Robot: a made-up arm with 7 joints. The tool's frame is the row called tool. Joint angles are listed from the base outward. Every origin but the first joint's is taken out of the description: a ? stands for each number. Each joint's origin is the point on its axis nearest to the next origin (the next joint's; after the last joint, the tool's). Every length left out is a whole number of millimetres.
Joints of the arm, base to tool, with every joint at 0 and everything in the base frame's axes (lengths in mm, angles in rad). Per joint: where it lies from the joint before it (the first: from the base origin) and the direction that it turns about. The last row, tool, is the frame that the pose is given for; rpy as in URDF.
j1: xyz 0 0 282 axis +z
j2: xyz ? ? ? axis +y
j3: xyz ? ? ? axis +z
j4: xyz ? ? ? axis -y
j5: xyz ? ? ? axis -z
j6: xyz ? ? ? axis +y
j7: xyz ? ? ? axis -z
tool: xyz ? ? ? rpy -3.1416 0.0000 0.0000
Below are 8 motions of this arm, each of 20 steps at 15 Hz.
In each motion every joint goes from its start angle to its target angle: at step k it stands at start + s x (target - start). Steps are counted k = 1, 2, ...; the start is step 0. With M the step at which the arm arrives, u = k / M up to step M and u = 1 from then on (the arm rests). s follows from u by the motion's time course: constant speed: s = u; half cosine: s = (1 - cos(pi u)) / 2; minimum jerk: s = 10 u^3 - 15 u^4 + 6 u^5.
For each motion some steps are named. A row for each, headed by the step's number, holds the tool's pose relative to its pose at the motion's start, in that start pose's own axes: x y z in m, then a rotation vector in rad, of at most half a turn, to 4 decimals.
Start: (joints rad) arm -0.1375 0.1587 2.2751 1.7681 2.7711 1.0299 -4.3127
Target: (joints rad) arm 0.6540 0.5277 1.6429 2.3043 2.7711 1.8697 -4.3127
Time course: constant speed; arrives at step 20
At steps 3, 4, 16, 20:
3: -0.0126 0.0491 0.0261 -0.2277 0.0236 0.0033
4: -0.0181 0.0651 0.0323 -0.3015 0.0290 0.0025
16: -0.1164 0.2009 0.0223 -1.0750 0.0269 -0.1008
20: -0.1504 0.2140 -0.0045 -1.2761 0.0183 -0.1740

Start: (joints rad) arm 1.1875 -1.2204 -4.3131 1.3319 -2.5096 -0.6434 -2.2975
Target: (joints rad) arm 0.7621 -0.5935 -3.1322 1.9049 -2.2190 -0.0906 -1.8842
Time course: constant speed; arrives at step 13
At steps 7, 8, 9, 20:
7: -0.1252 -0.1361 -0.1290 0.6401 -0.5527 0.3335
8: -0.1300 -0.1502 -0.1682 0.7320 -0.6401 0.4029
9: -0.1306 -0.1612 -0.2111 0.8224 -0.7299 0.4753
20: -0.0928 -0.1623 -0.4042 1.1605 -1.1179 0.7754

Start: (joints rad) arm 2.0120 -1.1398 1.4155 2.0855 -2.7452 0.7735 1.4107
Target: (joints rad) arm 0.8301 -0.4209 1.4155 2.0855 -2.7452 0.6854 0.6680
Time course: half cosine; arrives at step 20
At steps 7, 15, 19, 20:
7: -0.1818 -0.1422 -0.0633 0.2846 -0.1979 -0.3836
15: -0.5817 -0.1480 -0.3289 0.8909 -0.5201 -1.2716
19: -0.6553 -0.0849 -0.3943 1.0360 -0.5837 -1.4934
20: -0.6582 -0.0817 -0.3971 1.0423 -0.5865 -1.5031

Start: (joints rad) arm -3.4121 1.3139 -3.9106 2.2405 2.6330 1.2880 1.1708
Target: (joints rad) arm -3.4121 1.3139 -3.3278 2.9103 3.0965 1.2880 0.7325
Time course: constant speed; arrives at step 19
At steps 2, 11, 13, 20:
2: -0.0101 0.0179 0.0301 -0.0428 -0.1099 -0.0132
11: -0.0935 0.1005 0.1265 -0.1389 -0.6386 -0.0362
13: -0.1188 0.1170 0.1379 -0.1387 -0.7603 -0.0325
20: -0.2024 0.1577 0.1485 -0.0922 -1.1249 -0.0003

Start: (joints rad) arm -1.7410 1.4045 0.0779 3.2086 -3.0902 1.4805 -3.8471
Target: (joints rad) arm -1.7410 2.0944 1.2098 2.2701 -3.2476 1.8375 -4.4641
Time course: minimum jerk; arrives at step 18
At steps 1, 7, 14, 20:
1: -0.0005 0.0000 -0.0012 0.0001 -0.0025 -0.0012
7: -0.0278 0.0044 -0.2383 0.0585 -0.4717 -0.2089
14: 0.2234 0.0043 -0.5671 0.2971 -1.4045 -0.5077
20: 0.2628 -0.0006 -0.5773 0.3234 -1.5120 -0.5280

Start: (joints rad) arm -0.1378 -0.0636 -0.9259 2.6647 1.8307 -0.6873 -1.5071
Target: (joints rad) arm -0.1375 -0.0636 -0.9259 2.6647 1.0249 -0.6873 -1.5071
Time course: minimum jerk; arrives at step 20
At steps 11, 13, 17, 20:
11: 0.0381 -0.0097 -0.0060 0.0194 0.3025 -0.3693
13: 0.0477 -0.0150 -0.0098 0.0250 0.3901 -0.4762
17: 0.0580 -0.0228 -0.0156 0.0318 0.4965 -0.6061
20: 0.0592 -0.0238 -0.0164 0.0327 0.5100 -0.6226

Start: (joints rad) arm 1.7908 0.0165 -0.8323 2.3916 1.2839 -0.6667 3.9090
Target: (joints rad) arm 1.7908 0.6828 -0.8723 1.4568 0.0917 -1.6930 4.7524
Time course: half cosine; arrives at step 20
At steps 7, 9, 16, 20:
7: -0.0051 -0.1402 -0.0550 -0.0917 0.0528 -0.2902
9: -0.0201 -0.2099 -0.0980 -0.1408 0.1778 -0.4132
16: -0.1445 -0.3661 -0.2789 -0.0228 0.8819 -0.5143
20: -0.1809 -0.3773 -0.3163 0.0764 1.0310 -0.4724

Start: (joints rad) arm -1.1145 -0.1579 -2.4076 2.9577 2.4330 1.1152 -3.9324
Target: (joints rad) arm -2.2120 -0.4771 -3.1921 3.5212 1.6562 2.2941 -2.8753
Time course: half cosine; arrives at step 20
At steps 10, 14, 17, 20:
10: 0.0060 0.0703 -0.0165 0.8512 0.9851 -0.0657
14: 0.0174 0.0860 -0.0646 1.7949 1.1534 0.1263
17: 0.0150 0.1037 -0.0976 2.3455 1.0108 0.2591
20: 0.0132 0.1127 -0.1094 2.5436 0.9116 0.3093

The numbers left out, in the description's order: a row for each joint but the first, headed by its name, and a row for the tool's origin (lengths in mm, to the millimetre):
j2: 0 0 0
j3: 0 0 221
j4: 54 0 0
j5: 78 0 -346
j6: 0 0 0
j7: 53 0 -68
tool: 0 0 0

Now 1 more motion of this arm.
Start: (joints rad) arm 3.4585 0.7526 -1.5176 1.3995 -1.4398 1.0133 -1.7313
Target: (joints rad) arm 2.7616 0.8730 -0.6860 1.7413 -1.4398 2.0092 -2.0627
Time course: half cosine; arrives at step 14
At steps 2, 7, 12, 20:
2: 0.0033 0.0070 -0.0011 0.0349 0.0047 -0.0276
7: 0.0450 0.0631 -0.0116 0.3287 0.1057 -0.2651
12: 0.0958 0.0975 -0.0211 0.5844 0.3224 -0.4926
20: 0.1012 0.0997 -0.0219 0.6104 0.3537 -0.5180

